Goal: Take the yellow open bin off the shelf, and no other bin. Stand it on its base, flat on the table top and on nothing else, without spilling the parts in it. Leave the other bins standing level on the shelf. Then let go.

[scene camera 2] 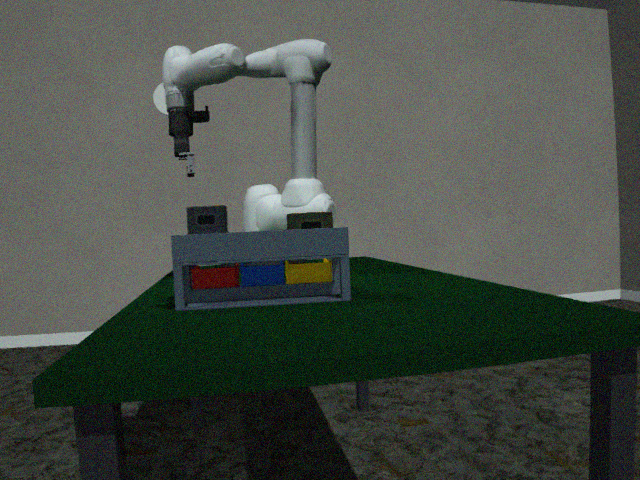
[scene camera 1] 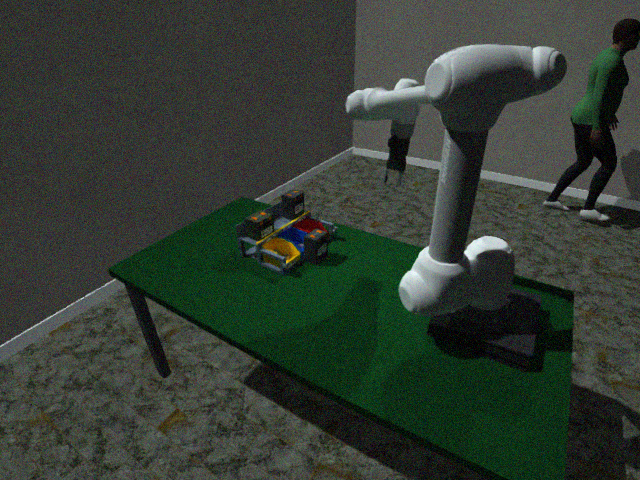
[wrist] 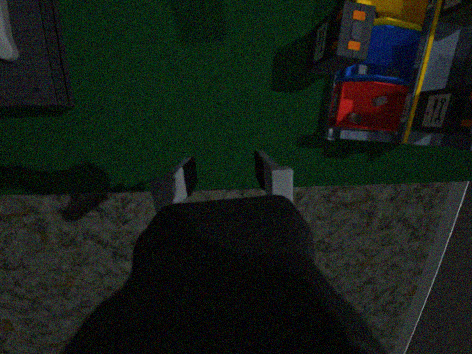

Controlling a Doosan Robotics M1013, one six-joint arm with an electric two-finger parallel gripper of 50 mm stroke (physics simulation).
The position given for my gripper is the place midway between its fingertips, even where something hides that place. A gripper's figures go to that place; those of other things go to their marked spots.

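Lens distances: red bin (scene camera 2: pixel 225 277), 121 cm from the lens; blue bin (scene camera 2: pixel 268 274), 121 cm from the lens; yellow open bin (scene camera 2: pixel 322 271), 122 cm from the lens; my gripper (scene camera 2: pixel 191 175), 168 cm from the lens. Blue bin nearer to the lens than my gripper.
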